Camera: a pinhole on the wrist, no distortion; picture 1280 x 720 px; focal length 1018.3 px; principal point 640.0 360.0 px. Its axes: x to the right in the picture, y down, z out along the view. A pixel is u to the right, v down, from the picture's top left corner.
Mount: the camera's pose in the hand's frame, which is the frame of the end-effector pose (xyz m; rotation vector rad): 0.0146 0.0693 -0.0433 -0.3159 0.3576 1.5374
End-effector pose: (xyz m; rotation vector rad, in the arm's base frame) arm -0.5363 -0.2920 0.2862 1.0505 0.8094 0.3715
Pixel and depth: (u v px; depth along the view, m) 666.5 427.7 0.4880
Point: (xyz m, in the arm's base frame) -0.2177 -0.4062 0.6368
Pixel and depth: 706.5 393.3 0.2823
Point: -0.3549 -0.3154 0.5111
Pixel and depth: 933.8 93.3 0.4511
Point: -0.1738 -0.2168 0.6322
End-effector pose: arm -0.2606 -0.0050 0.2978 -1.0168 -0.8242 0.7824
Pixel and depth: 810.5 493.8 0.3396
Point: -0.5249 0.1601 0.1207
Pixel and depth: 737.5 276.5 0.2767
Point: -0.4449 0.1800 0.1718
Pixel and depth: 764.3 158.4 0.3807
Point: -0.5027 0.2813 0.1523
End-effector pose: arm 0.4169 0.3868 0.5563 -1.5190 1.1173 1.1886
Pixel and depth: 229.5 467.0 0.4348
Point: 0.2446 0.7835 0.5001
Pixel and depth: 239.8 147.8 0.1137
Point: 0.3341 0.4415 0.4955
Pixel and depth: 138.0 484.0 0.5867
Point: 0.2453 0.9751 0.4972
